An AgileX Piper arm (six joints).
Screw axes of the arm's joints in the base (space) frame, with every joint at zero. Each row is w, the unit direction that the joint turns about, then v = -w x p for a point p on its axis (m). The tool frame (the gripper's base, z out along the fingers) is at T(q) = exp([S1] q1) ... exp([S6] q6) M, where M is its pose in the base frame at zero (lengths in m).
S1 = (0, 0, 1, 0, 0, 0)
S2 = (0, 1, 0, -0.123, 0, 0)
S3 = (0, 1, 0, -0.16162, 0, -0.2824)
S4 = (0.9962, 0, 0.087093, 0, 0.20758, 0)
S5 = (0, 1, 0, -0.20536, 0, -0.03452)
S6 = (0.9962, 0, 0.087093, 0, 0.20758, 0)
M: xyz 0.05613 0 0.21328 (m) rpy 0 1.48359 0 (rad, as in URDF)
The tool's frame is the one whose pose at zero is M.
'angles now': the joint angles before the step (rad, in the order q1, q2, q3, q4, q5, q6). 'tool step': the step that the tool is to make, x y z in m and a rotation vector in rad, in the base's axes. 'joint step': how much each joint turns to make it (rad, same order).
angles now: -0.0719, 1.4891, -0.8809, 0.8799, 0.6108, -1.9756
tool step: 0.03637, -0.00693, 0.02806, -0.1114, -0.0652, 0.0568
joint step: -0.0002, 0.0786, -0.2090, -0.1721, 0.0432, 0.0638
